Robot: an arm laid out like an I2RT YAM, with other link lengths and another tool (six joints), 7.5 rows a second.
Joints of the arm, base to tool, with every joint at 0 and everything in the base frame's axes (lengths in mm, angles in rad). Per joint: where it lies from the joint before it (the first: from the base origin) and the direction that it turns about. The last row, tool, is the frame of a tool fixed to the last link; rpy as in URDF.
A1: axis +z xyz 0 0 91.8
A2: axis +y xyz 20.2 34.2 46
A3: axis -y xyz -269.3 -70.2 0
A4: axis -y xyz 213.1 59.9 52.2
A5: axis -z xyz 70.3 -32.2 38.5
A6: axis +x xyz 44.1 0 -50.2
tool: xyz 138 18 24 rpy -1.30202 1.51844 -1.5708
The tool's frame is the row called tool.
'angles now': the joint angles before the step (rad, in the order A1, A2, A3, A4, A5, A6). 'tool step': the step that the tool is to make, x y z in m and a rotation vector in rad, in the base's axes. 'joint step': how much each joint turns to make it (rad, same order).
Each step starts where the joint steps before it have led.
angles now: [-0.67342 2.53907 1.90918 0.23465 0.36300 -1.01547]
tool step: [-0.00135 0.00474 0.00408 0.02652 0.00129 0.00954]
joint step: [-0.00037 -0.02379 -0.00504 -0.04163 -0.01698 0.01533]
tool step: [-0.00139 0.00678 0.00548 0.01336 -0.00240 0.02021]
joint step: [0.00037 -0.03276 -0.03128 -0.00890 -0.02299 0.00293]
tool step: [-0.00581 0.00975 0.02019 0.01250 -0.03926 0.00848]
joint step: [-0.00001 -0.07721 -0.07442 0.01112 -0.02168 0.02926]
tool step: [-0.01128 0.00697 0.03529 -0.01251 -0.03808 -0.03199]
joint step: [0.00595 -0.10055 -0.05925 -0.01266 0.02962 0.02889]
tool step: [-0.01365 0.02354 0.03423 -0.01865 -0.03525 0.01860]
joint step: [0.01453 -0.14324 -0.13485 0.02920 -0.00626 0.00526]
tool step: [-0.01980 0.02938 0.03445 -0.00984 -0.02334 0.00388]
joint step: [0.02529 -0.16313 -0.12610 -0.01686 0.01822 0.01351]
